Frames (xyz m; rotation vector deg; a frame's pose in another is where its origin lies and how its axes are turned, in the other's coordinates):
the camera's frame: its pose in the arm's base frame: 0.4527 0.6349 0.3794 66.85 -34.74 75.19
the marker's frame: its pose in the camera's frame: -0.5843 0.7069 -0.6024 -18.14 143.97 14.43
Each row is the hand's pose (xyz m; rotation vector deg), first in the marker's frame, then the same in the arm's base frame.
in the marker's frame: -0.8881 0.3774 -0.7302 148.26 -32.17 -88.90
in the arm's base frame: -0.4646 -0.1565 0.5651 33.73 30.81 -50.99
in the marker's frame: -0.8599 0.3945 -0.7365 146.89 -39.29 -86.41
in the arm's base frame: -0.4832 -0.1623 0.5377 36.83 29.31 -46.95
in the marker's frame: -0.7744 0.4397 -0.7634 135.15 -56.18 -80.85
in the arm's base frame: -0.5309 -0.1847 0.4523 39.88 24.14 -32.34
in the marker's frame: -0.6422 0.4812 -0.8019 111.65 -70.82 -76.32
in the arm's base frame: -0.5793 -0.2064 0.3186 36.30 15.74 -11.58
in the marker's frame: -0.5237 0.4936 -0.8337 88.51 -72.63 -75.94
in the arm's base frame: -0.6004 -0.2147 0.1974 25.25 8.81 4.00
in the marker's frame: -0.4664 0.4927 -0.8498 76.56 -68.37 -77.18
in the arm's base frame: -0.6040 -0.2169 0.1380 15.89 6.19 10.19
